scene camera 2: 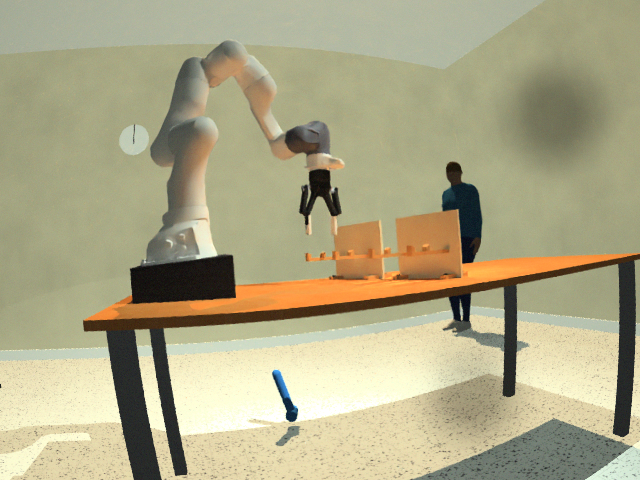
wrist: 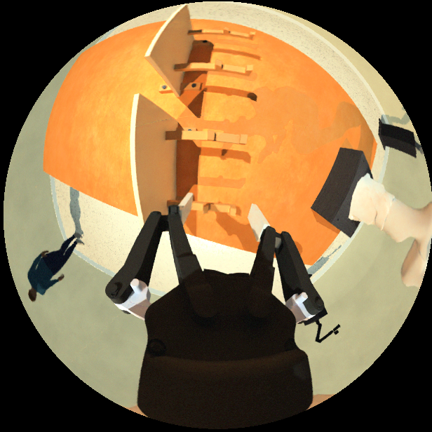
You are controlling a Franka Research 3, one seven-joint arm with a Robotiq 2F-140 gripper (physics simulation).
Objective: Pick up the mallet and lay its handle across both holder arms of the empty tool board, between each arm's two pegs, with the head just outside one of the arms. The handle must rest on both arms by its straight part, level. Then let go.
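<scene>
The blue mallet (scene camera 2: 282,391) shows below the table top in the scene view, tilted, its handle up to the left and its head low. Its shadow lies on the floor apart from it. It does not show in the wrist view. My gripper (scene camera 2: 321,229) (wrist: 221,205) is open and empty, with fingers pointing down above the arms of the nearer board in the wrist view. That tool board (wrist: 155,165) stands upright, with two pegged holder arms (wrist: 202,135) (wrist: 201,206). Both carry no tool. The other board (wrist: 172,55) is also upright and its two arms carry no tool.
The orange table (scene camera 2: 268,297) (wrist: 95,130) bears both boards and the robot's black base block (scene camera 2: 183,279) (wrist: 340,187). A table leg (scene camera 2: 168,408) stands left of the mallet in the scene view. A person (scene camera 2: 462,222) (wrist: 47,267) stands beyond the table.
</scene>
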